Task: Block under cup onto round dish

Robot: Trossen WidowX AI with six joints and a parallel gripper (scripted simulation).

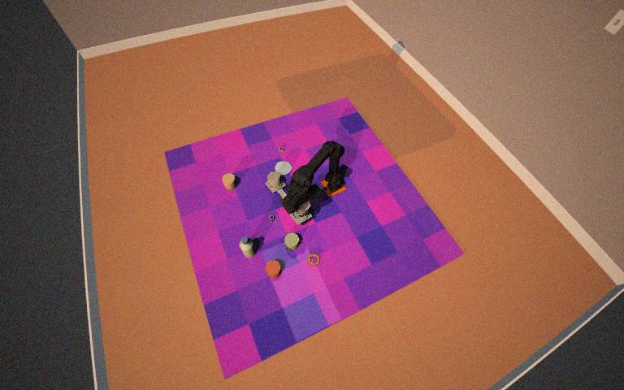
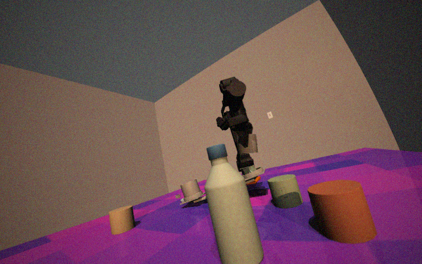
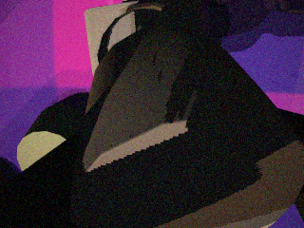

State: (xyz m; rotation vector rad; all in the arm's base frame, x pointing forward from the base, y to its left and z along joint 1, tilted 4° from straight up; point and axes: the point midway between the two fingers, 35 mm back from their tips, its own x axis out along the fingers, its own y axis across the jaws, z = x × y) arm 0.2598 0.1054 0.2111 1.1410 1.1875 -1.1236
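The pale green block is 8 cm below my gripper tip and 1 cm to the right of it. The rest, counted from my gripper tip: bottle (31 cm ahead, 6 cm below, 2 cm to the left); then taupe cup (29 cm to the right, 11 cm below, 2 cm ahead); then green cylinder (13 cm below, 12 cm ahead, 9 cm to the left).
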